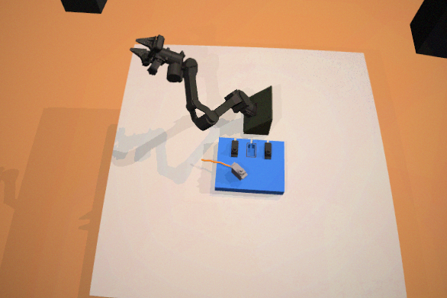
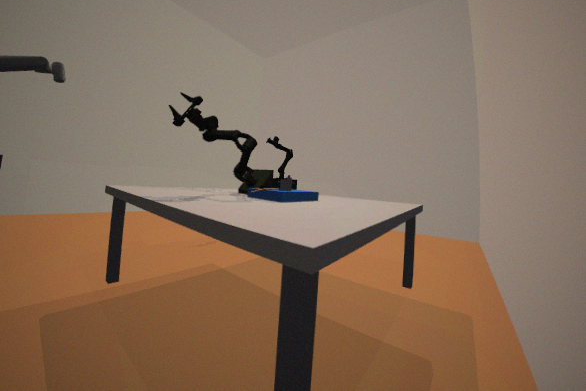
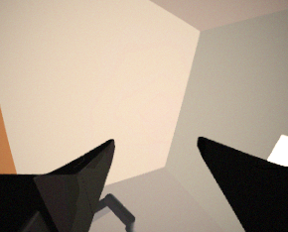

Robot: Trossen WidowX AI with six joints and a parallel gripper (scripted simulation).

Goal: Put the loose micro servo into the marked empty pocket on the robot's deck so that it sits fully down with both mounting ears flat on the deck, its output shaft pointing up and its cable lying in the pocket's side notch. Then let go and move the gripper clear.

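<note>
Right now the blue deck is 31 cm ahead of my gripper tip, 53 cm to the left of it and 43 cm below it.
</note>
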